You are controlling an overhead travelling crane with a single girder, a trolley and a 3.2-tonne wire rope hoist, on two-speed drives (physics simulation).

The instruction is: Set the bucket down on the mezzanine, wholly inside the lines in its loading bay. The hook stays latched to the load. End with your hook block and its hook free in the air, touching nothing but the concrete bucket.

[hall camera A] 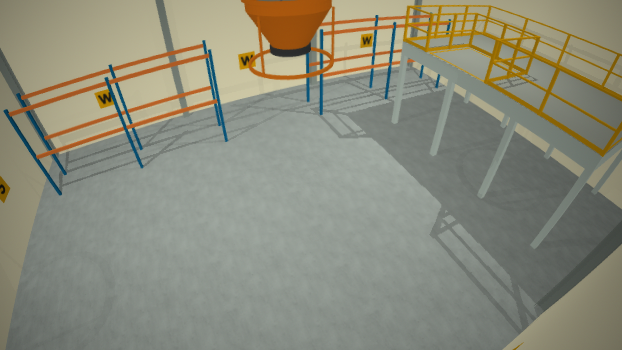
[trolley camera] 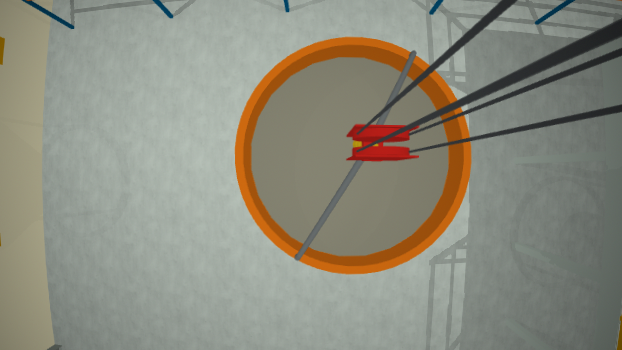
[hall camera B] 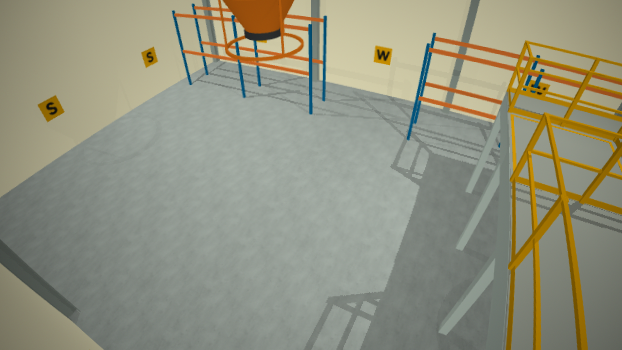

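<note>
The orange concrete bucket [hall camera A: 290, 27] [hall camera B: 260, 16] [trolley camera: 305, 165] hangs in the air, upright; its upper part is cut off in both hall views. Its dark outlet and round foot ring show below. In the trolley view my red hook block [trolley camera: 382, 143] is above the bucket's middle, over the grey bail, with ropes running to the upper right. The hook is mostly hidden under the block; the bucket hangs from it. The mezzanine [hall camera A: 580, 92] [hall camera B: 595, 260] stands at the right in both hall views. Yellow bay lines [hall camera A: 470, 46] [hall camera B: 610, 142] show on its far part. The bucket is left of it.
Yellow railings [hall camera A: 548, 95] [hall camera B: 564, 195] edge the mezzanine, with a yellow frame structure near the bay. One blue and orange rack [hall camera A: 124, 122] [hall camera B: 310, 70] stands along the wall, and another rack [hall camera A: 321, 75] [hall camera B: 419, 90] nearer the mezzanine.
</note>
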